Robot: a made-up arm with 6 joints.
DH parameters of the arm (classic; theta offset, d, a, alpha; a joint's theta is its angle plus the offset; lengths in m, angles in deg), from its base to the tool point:
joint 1: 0 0.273 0 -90
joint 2: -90 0 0.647 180
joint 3: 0 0 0 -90
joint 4: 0 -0.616 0 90
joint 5: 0 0.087 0 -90
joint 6: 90 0 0 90
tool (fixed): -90 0 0 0
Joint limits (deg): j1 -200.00..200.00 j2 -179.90..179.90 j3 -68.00..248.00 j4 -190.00..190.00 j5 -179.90..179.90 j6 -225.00..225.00
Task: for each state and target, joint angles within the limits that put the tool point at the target. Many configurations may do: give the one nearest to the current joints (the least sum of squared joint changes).
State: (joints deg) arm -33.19 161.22 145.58 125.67 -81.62 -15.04
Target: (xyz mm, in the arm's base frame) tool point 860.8 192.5 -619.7
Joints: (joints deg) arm 8.88 143.38 100.25 131.19 -81.62 -15.04
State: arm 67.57 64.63 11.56 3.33 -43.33 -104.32
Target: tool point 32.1 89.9 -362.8
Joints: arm 112.56 116.17 -23.88 -42.50 -43.33 -104.32
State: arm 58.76 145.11 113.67 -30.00 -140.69 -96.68
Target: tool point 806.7 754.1 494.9
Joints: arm 47.16 105.19 148.01 -25.25 -140.69 -96.68
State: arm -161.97 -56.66 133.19 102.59 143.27 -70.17
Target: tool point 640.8 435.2 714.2
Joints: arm -144.72 -16.09 172.86 99.78 143.27 -70.17
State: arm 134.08 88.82 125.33 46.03 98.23 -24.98
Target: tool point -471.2 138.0 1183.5
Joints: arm 169.69 62.71 154.26 53.73 98.23 -24.98
